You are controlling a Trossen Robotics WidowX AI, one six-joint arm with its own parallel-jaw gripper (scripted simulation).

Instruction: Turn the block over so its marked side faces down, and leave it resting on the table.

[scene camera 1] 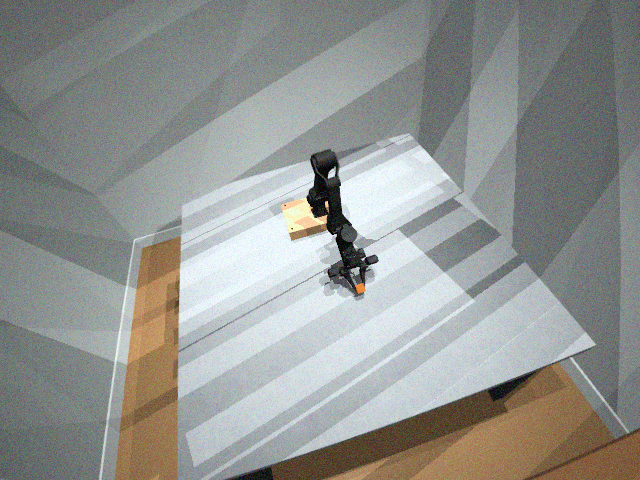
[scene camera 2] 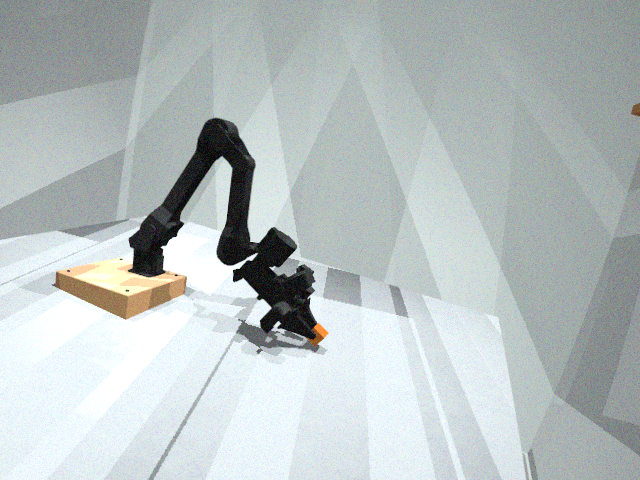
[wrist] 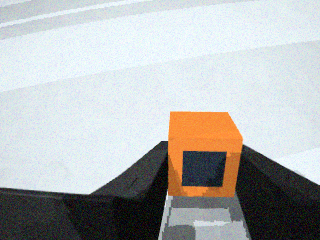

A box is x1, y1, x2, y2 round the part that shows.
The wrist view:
my gripper: [0, 141, 319, 239]
small orange block: [168, 111, 242, 196], held by my gripper
